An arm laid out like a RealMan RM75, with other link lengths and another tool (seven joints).
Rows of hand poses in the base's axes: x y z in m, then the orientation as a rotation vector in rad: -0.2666, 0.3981, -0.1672, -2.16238, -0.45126, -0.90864; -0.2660, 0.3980, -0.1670, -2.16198, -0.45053, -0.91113; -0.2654, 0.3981, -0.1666, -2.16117, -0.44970, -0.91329; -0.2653, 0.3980, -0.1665, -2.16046, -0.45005, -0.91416; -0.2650, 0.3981, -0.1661, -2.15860, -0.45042, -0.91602; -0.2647, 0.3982, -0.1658, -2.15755, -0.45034, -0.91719; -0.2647, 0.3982, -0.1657, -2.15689, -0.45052, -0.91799; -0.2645, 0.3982, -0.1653, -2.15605, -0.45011, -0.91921; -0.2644, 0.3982, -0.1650, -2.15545, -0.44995, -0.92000; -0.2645, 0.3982, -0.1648, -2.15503, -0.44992, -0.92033; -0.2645, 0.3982, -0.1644, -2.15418, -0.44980, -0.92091; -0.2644, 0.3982, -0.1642, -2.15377, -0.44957, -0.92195; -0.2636, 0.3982, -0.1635, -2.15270, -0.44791, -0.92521; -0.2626, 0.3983, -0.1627, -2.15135, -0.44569, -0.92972; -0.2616, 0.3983, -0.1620, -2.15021, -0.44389, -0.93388; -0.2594, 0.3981, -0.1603, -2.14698, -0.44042, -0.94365; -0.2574, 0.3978, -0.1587, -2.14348, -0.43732, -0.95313; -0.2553, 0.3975, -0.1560, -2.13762, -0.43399, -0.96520
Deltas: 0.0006, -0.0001, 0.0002, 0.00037, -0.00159, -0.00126; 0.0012, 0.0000, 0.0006, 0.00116, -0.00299, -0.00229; 0.0013, -0.0001, 0.0007, 0.00155, -0.00382, -0.00215; 0.0016, 0.0000, 0.0011, 0.00281, -0.00554, -0.00194; 0.0019, 0.0001, 0.0014, 0.00363, -0.00650, -0.00205; 0.0019, 0.0001, 0.0015, 0.00404, -0.00723, -0.00200; 0.0021, 0.0001, 0.0019, 0.00480, -0.00809, -0.00240; 0.0022, 0.0001, 0.0022, 0.00530, -0.00869, -0.00258; 0.0021, 0.0001, 0.0024, 0.00564, -0.00898, -0.00256; 0.0021, 0.0001, 0.0028, 0.00636, -0.00949, -0.00254; 0.0022, 0.0001, 0.0030, 0.00669, -0.01022, -0.00293; 0.0030, 0.0001, 0.0037, 0.00791, -0.01217, -0.00480; 0.0040, 0.0002, 0.0045, 0.00945, -0.01488, -0.00740; 0.0050, 0.0002, 0.0052, 0.01067, -0.01744, -0.00968; 0.0072, 0.0000, 0.0069, 0.01370, -0.02379, -0.01440; 0.0092, -0.0003, 0.0085, 0.01683, -0.03009, -0.01868; 0.0113, -0.0006, 0.0112, 0.02173, -0.03854, -0.02325
